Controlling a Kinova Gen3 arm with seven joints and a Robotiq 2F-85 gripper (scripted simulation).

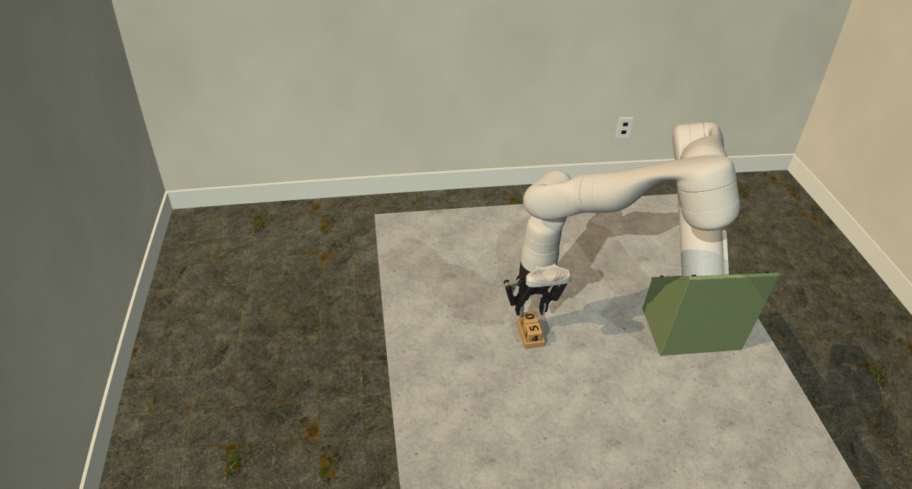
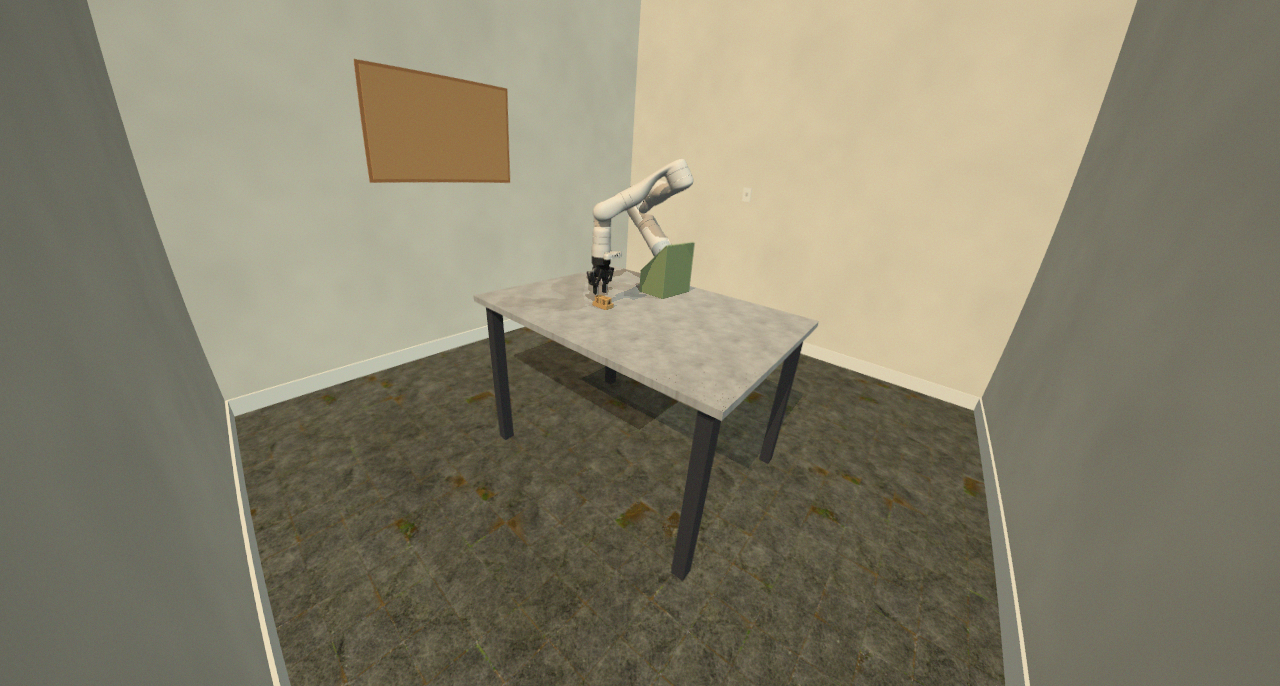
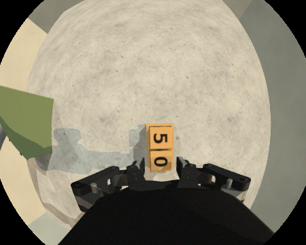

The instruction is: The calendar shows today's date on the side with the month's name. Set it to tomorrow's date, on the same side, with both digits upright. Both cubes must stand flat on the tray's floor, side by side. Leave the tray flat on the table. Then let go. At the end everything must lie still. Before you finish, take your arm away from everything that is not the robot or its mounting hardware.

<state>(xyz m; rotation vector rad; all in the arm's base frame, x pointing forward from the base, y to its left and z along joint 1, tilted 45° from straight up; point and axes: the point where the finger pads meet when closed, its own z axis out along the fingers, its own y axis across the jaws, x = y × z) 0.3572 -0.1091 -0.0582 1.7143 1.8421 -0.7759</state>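
Right now my hand is 60 mm above the wooden tray and 20 mm to the right of it.
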